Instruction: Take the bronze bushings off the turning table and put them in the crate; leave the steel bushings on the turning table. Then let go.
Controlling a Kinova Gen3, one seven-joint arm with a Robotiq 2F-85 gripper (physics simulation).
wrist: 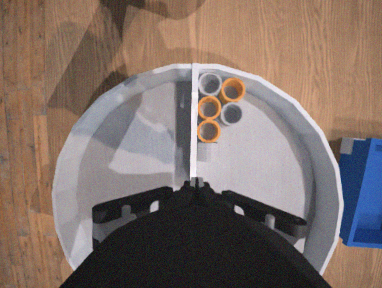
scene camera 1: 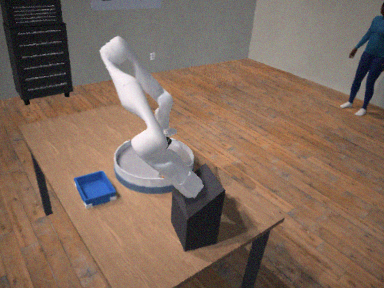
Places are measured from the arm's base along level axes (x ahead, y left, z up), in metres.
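Pixels of known places: gripper, fingertip midpoint: [wrist: 196, 185]; arm's base, origin of the base link: [scene camera 1: 192, 187].
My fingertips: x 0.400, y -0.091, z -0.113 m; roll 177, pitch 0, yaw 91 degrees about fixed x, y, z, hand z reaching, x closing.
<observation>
For each thing: its top centre in the pictures, then the offset to it from my fingertips. "spot": a spot on its surface instead. Level surfaces: height alone.
- round white tray with a divider wall, surface spot: [wrist: 194, 120] spot: 0.077 m back, 0.008 m right, 0.024 m down
- lowest, middle of its top: [wrist: 208, 131] 0.064 m back, 0.013 m left, 0.034 m down
- top, surface spot: [wrist: 210, 74] spot: 0.140 m back, 0.010 m left, 0.035 m down
- blue crate, middle of its top: [scene camera 1: 94, 184] 0.027 m ahead, 0.346 m left, 0.062 m down
- wooden table, its level: 0.113 m down
The turning table [scene camera 1: 131, 179] [wrist: 327, 175] is a round white tray with a divider wall [wrist: 194, 120]. In the wrist view, three orange bronze bushings stand right of the divider: one at upper right [wrist: 233, 79], one in the middle [wrist: 219, 109] and one lowest [wrist: 208, 141]. Two grey steel bushings stand among them, one at the top [wrist: 210, 74] and one at the right [wrist: 231, 123]. A small pale grey patch lies below them, unclear. The blue crate [scene camera 1: 103, 199] [wrist: 353, 192] is outside the tray. My gripper [wrist: 196, 185] is shut and empty above the tray, its tips below the bushings in the view.
The arm stands on a black pedestal [scene camera 1: 196, 222] on the wooden table [scene camera 1: 125, 240]. The divider runs up the wrist view from the fingertips, close beside the bushings. A black tool cabinet [scene camera 1: 41, 57] stands behind, and a person [scene camera 1: 370, 60] stands at the far right.
</observation>
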